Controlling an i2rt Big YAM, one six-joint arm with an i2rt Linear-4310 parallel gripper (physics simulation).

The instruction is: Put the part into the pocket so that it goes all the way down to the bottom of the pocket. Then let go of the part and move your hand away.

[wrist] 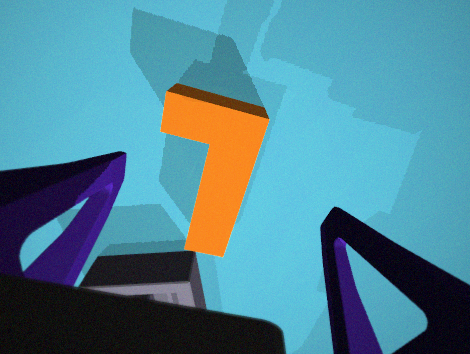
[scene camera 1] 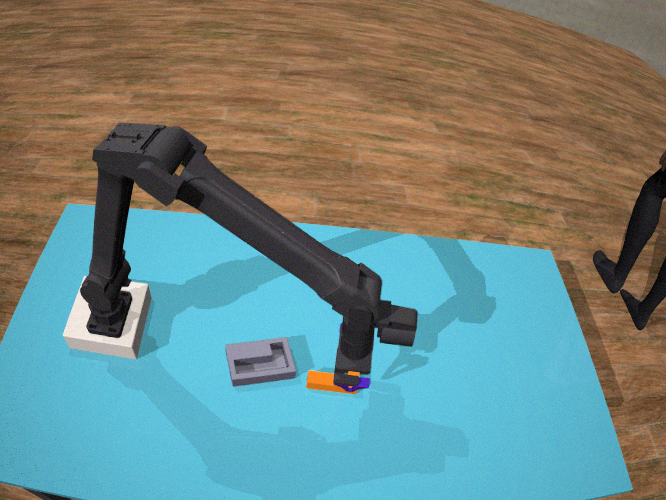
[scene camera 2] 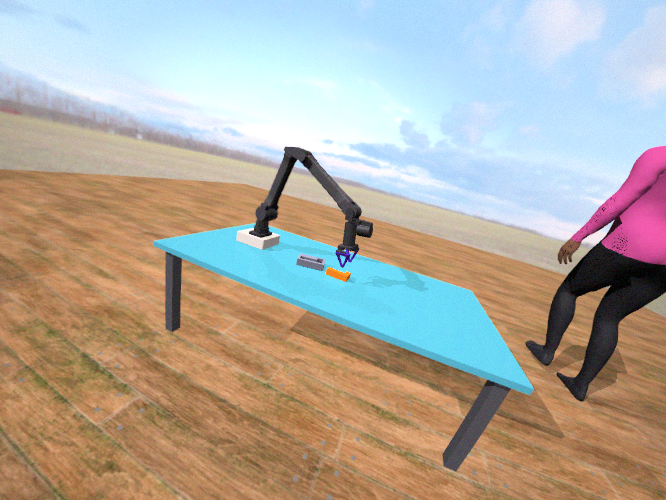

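Seen in the pictures: gripper, fingertip midpoint: (wrist: 232,192) (scene camera 1: 351,370) (scene camera 2: 346,264); arm's base at its link origin: (scene camera 1: 110,314) (scene camera 2: 260,234).
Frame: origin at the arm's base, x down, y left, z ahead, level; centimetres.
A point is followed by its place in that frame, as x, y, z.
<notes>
The orange L-shaped part (scene camera 1: 321,380) @(2.7, -8.0, 49.4) (scene camera 2: 337,274) @(3.5, -9.1, 52.4) (wrist: 224,160) @(2.7, -7.3, 54.3) lies flat on the blue table, right of the pocket block in scene camera 1. The grey block (scene camera 1: 250,349) @(2.1, -2.4, 33.6) (scene camera 2: 310,264) @(3.6, -8.5, 37.4) (wrist: 198,280) @(4.7, -7.3, 41.2) holds an L-shaped pocket, which is empty in scene camera 1. In the wrist view part of the block shows at the lower left. My gripper (scene camera 2: 346,262) @(-2.2, -7.8, 55.0) (wrist: 232,192) @(-2.2, -7.8, 55.0) is open, with purple fingers set wide apart, above the part. In the wrist view the part lies between and beyond the fingertips, touching neither. In scene camera 1 the gripper covers some of the part.
The arm's white base block (scene camera 1: 102,347) @(2.4, -7.7, -0.4) (scene camera 2: 257,240) @(1.4, -7.5, 3.7) stands on the left side of the blue table (scene camera 1: 516,409) @(5.7, -13.2, 97.8) (scene camera 2: 430,317) @(5.7, -14.1, 97.7). The grey block stands between the base and the part. A person (scene camera 1: 642,226) (scene camera 2: 624,236) stands on the floor past the table's right end.
</notes>
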